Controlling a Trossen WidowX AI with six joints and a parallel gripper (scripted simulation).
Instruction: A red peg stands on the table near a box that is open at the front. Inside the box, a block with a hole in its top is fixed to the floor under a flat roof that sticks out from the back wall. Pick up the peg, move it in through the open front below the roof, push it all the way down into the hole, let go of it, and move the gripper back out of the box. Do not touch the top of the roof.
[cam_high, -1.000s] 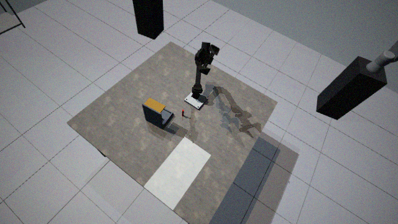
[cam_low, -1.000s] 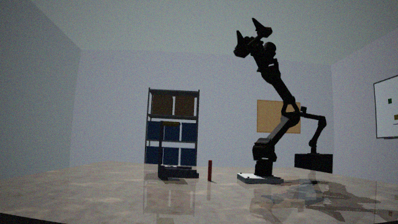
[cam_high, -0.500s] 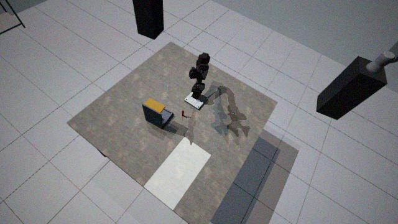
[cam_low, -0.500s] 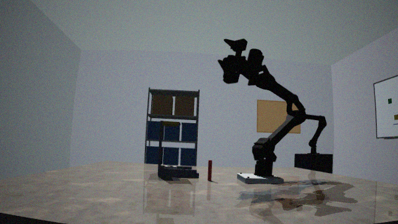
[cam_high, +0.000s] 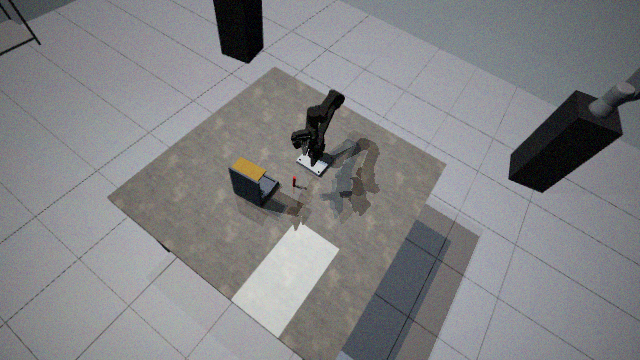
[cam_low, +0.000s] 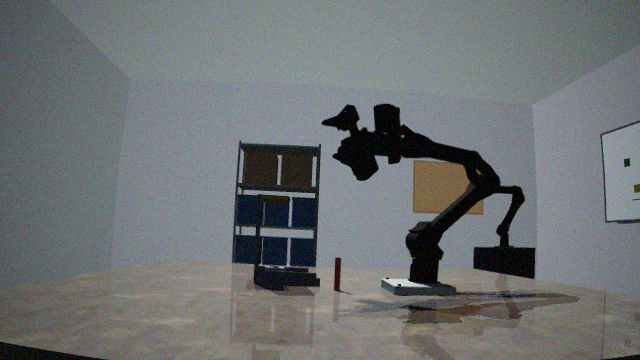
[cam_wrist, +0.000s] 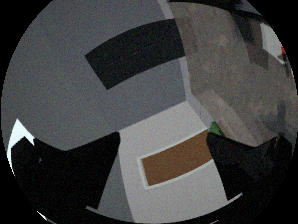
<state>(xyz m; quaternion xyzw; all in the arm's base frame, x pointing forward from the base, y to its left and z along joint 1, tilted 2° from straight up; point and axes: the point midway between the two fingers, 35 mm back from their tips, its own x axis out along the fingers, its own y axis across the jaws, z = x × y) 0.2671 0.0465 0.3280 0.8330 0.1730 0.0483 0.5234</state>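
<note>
Now: gripper tip 31 cm above the red peg, 8 cm to the left of it and 6 cm past it. Also, from my gripper tip: orange roof 25 cm to the right, 13 cm below, 8 cm ahead.
</note>
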